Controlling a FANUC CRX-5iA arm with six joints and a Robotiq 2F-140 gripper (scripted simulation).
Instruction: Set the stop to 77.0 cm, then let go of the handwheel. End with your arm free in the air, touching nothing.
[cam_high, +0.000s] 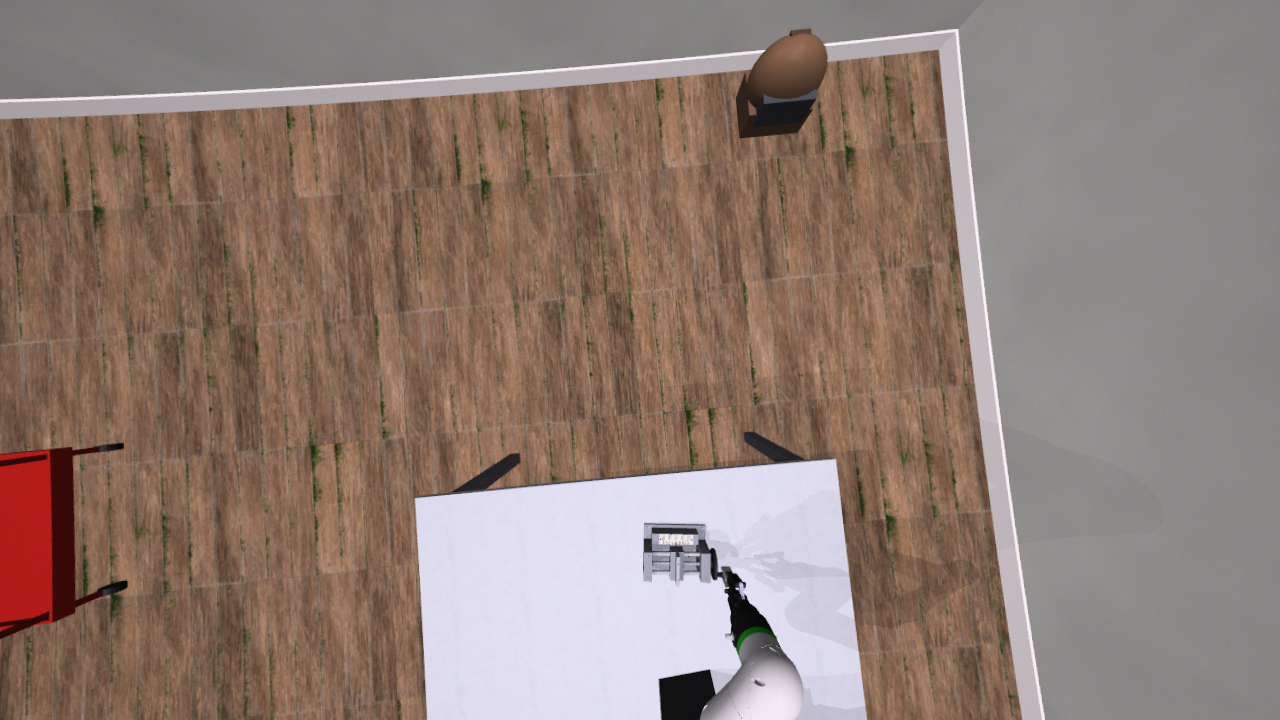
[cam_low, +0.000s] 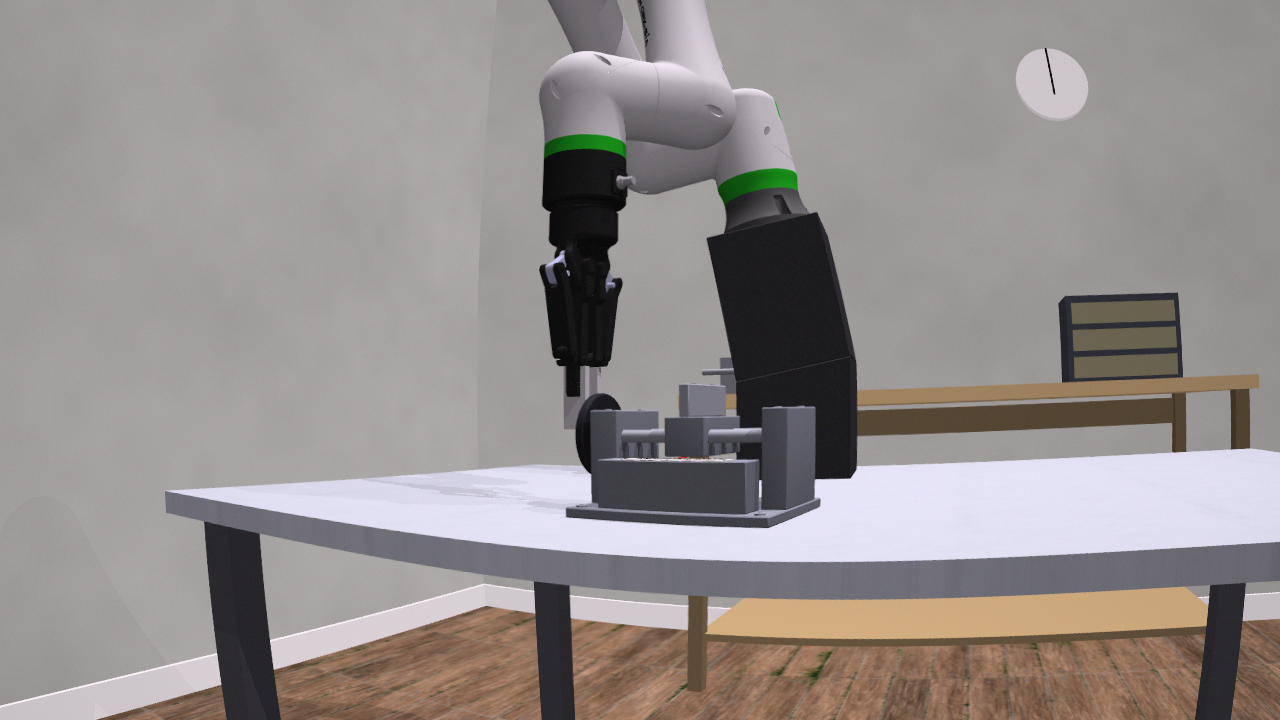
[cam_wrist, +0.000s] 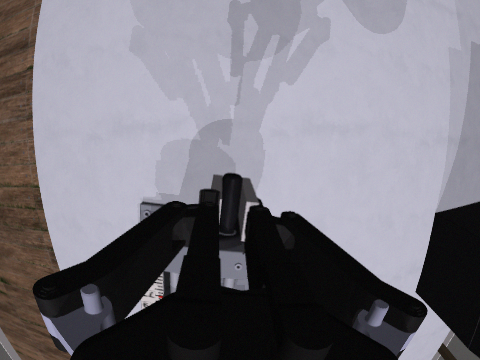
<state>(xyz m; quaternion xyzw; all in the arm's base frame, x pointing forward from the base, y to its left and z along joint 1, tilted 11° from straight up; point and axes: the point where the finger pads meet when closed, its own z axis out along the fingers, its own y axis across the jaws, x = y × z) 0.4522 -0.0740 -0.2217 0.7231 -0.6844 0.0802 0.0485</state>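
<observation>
The handwheel lies 20 mm to the left of my hand and 20 mm below it. Also, from my hand: crank handle: 20 mm below; stop carriage: 20 mm ahead, 150 mm to the left, 20 mm below.
</observation>
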